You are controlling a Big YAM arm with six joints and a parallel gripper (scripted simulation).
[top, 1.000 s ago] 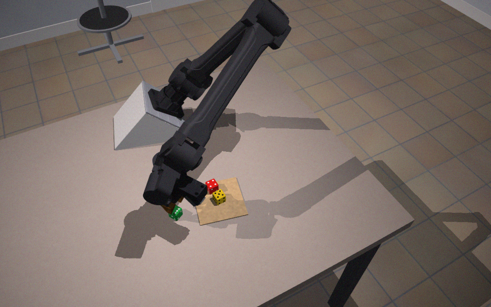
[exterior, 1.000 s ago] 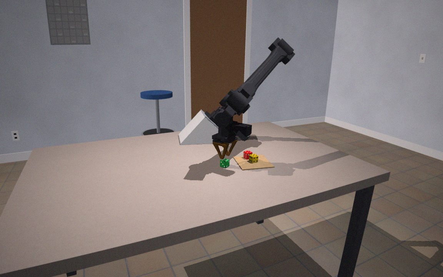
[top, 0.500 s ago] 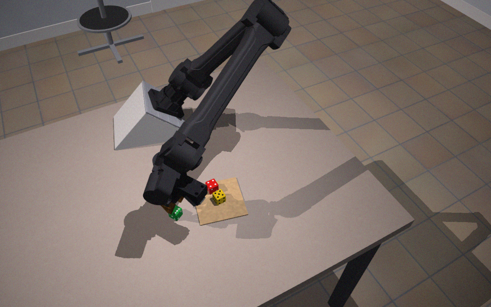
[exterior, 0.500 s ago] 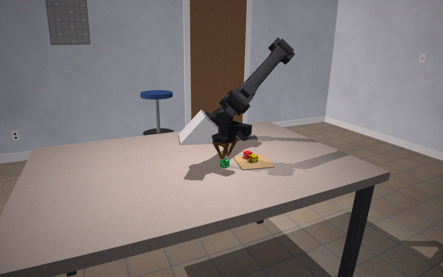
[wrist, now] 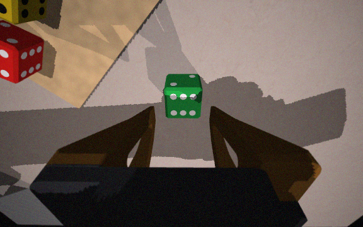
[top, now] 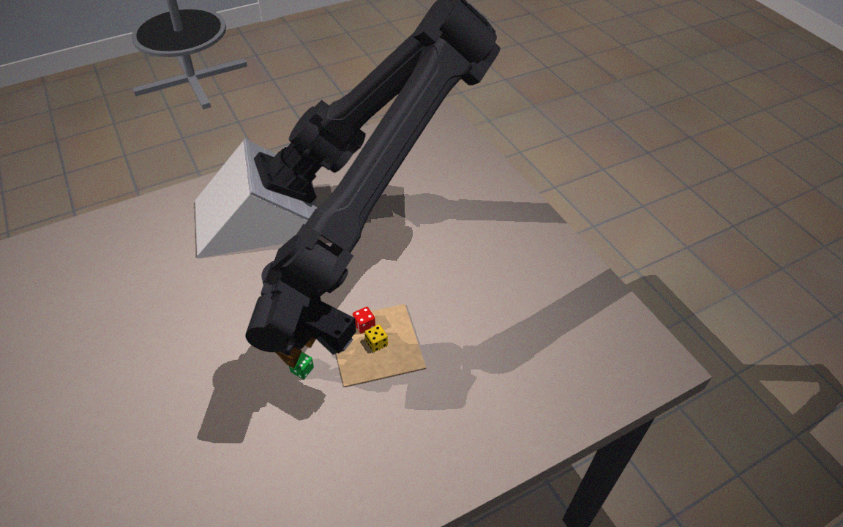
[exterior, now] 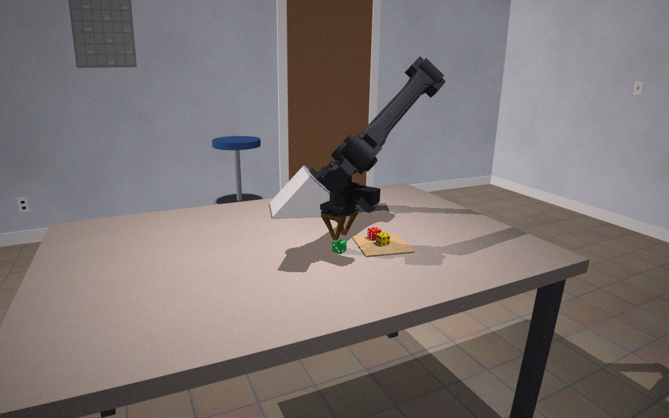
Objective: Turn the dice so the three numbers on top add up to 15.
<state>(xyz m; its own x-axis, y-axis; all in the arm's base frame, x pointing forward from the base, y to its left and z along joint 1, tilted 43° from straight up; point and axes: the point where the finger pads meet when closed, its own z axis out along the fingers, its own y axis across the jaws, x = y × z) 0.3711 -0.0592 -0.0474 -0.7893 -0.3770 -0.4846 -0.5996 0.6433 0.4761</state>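
Now: hand 3 cm above the green die. Round my hand: yellow die (13 cm to the left, 3 cm below); tan mat (13 cm to the left, 5 cm below); red die (5 cm behind, 13 cm to the left, 3 cm below).
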